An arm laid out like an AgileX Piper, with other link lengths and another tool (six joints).
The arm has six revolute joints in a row. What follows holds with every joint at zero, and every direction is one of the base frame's.
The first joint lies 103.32 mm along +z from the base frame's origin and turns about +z.
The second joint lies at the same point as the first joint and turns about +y.
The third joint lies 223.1 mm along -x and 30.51 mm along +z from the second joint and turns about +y.
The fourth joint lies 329.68 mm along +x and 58.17 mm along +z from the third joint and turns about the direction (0.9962, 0, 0.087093).
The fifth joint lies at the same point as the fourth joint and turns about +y.
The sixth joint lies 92.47 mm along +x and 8.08 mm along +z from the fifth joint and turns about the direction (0.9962, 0, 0.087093).
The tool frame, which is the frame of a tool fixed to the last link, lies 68.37 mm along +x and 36 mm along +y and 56.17 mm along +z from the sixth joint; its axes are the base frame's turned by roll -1.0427, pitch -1.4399 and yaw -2.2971 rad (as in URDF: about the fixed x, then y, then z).
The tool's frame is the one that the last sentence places.
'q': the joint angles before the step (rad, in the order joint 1, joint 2, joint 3, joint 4, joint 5, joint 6). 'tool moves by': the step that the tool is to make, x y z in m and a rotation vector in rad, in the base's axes. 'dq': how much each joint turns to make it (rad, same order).
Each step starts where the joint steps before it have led.
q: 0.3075 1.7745 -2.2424 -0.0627 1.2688 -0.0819
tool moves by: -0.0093 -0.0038 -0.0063 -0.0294 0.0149 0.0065
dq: 0.0000 -0.0578 0.0798 -0.0112 -0.0001 -0.0186
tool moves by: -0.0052 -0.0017 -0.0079 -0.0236 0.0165 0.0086
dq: 0.0002 -0.0343 0.0557 -0.0059 0.0002 -0.0169
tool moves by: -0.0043 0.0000 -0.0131 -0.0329 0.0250 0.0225
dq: -0.0002 -0.0286 0.0599 -0.0004 0.0000 -0.0328
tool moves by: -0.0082 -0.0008 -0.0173 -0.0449 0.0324 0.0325
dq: 0.0000 -0.0453 0.0862 -0.0015 0.0000 -0.0460
